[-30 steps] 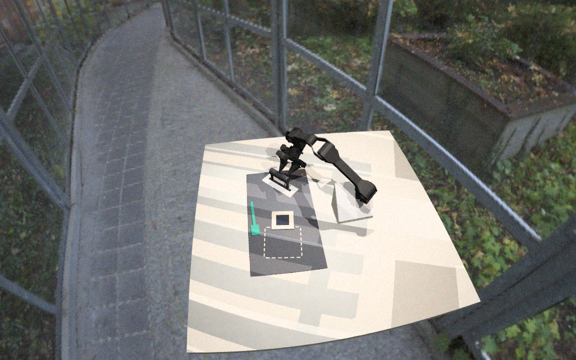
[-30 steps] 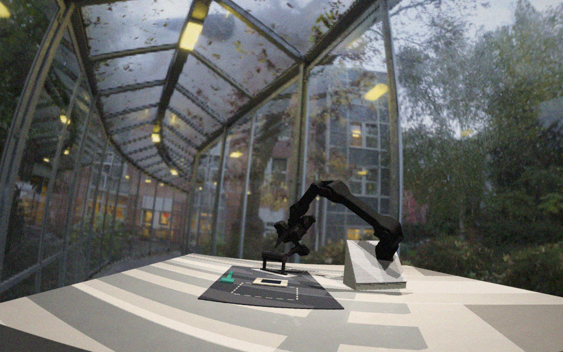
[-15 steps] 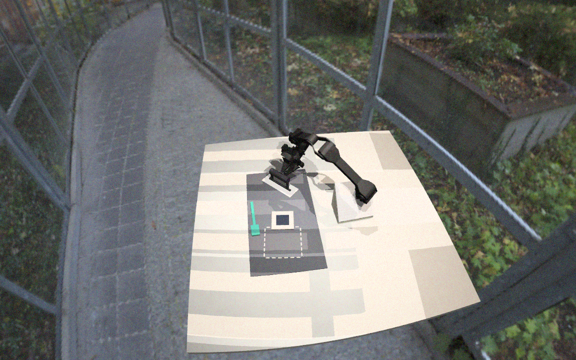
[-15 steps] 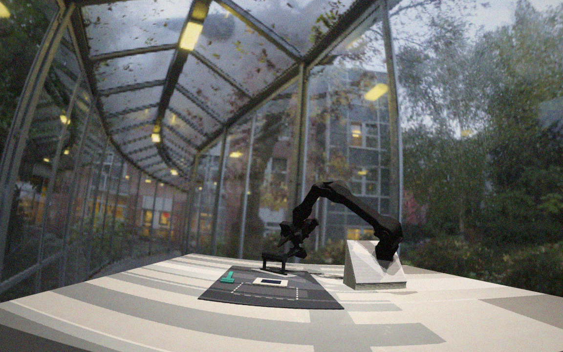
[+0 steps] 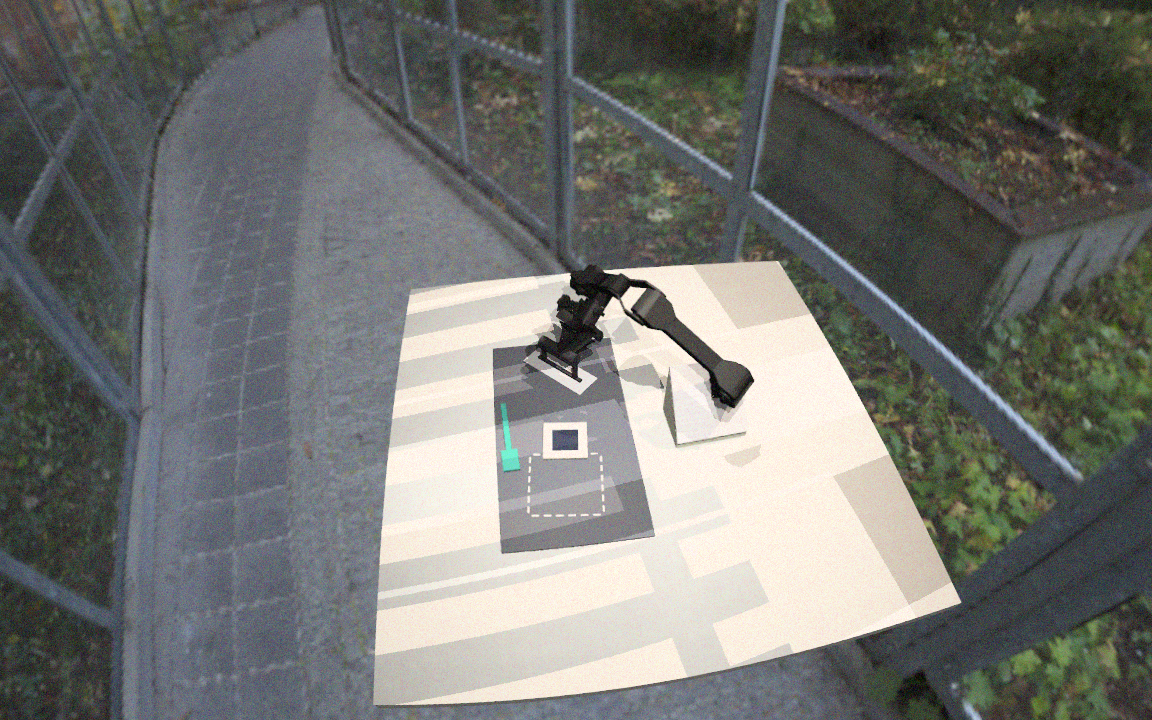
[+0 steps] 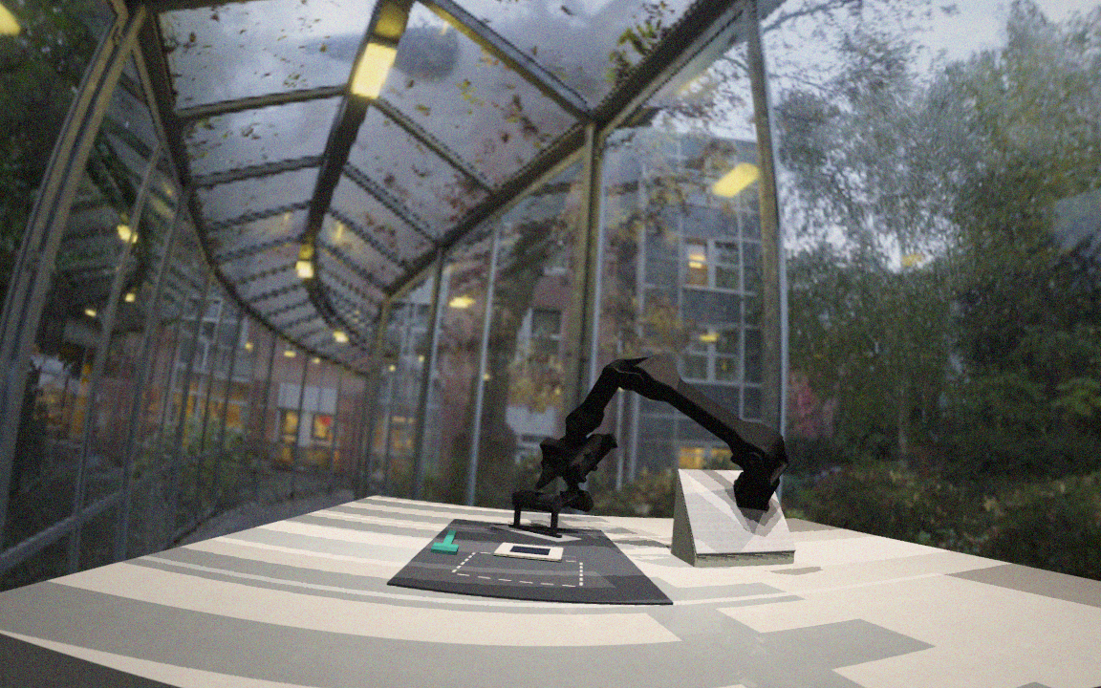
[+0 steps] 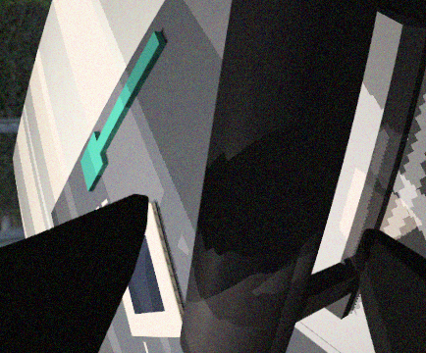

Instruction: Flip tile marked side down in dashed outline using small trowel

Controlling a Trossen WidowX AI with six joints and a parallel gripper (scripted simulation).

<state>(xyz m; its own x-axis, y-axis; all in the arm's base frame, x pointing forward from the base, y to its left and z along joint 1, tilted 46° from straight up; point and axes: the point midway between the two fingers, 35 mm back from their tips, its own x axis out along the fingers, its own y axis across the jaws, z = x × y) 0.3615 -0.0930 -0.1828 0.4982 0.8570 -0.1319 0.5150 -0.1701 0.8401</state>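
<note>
My gripper tip is now 1 cm short of the dark mat, 20 cm to the right of it and 9 cm above it. Also, from my gripper tip: cream tile: 1 cm ahead, 23 cm to the left, 7 cm below; green trowel: 15 cm ahead, 23 cm to the left, 7 cm below.
</note>
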